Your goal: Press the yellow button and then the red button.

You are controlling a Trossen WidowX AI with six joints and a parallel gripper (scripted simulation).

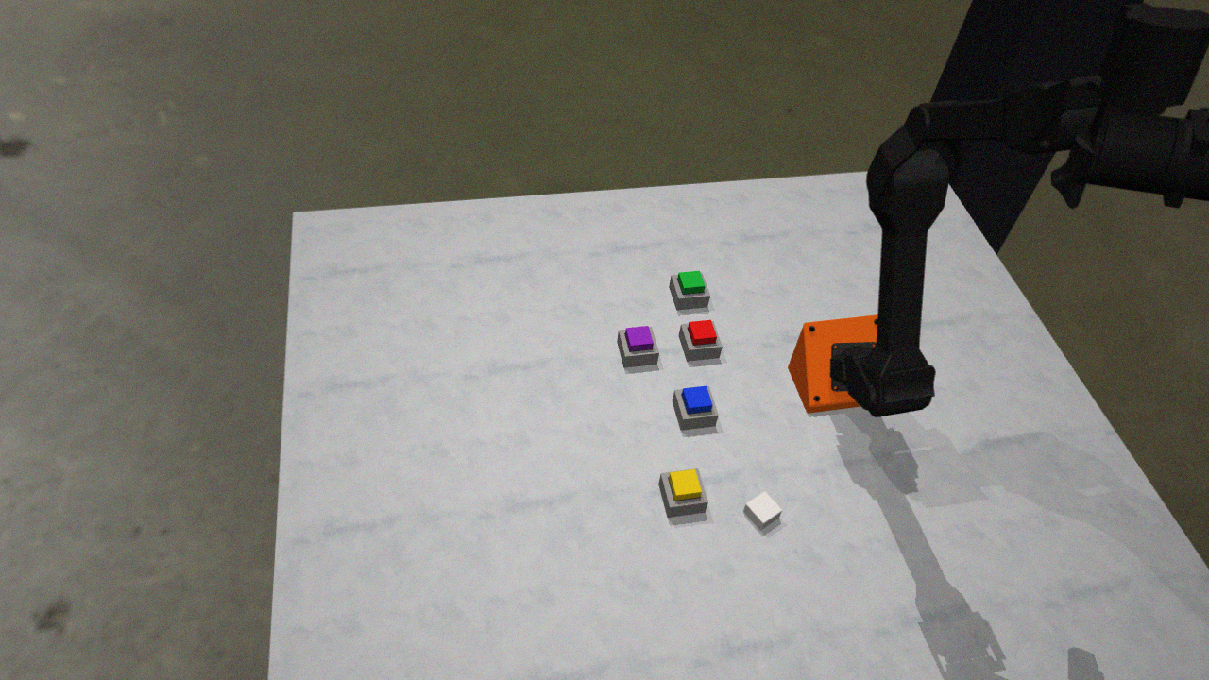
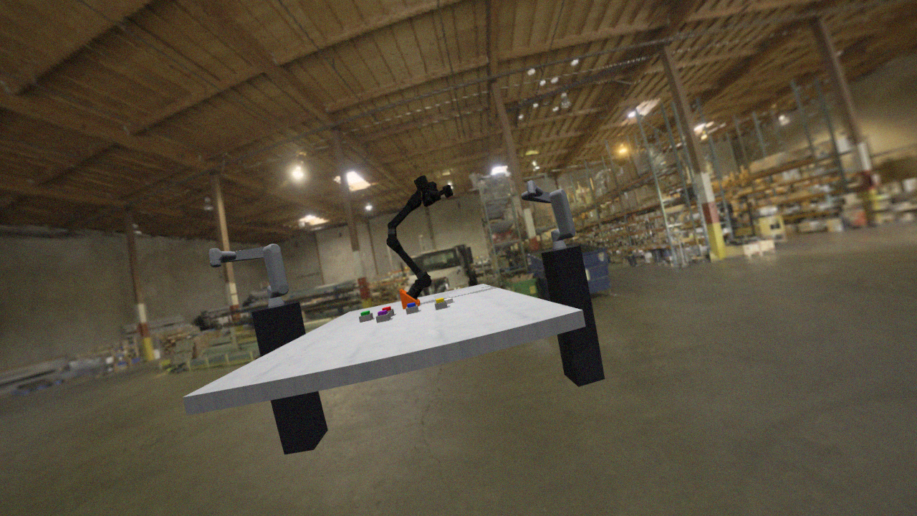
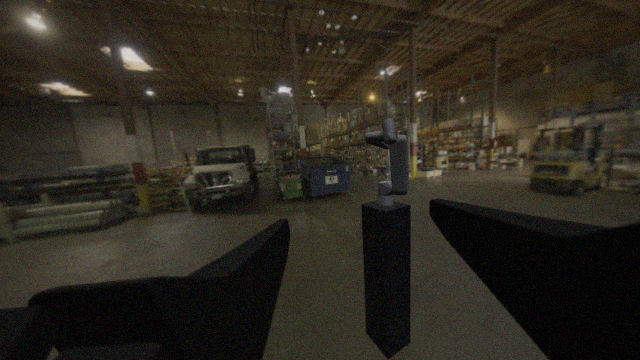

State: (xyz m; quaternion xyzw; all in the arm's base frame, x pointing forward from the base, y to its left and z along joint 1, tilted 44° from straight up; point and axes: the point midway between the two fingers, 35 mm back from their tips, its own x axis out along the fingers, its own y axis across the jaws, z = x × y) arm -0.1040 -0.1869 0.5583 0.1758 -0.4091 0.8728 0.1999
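My gripper tip is now 420 mm short of the yellow button, 120 mm to the left of it and 550 mm above it. From my gripper tip the other things lie so: red button 350 mm ahead, 360 mm to the right, 550 mm below; then small white block 330 mm ahead, 90 mm to the right, 570 mm below; then blue button 380 mm ahead, 250 mm to the right, 550 mm below.
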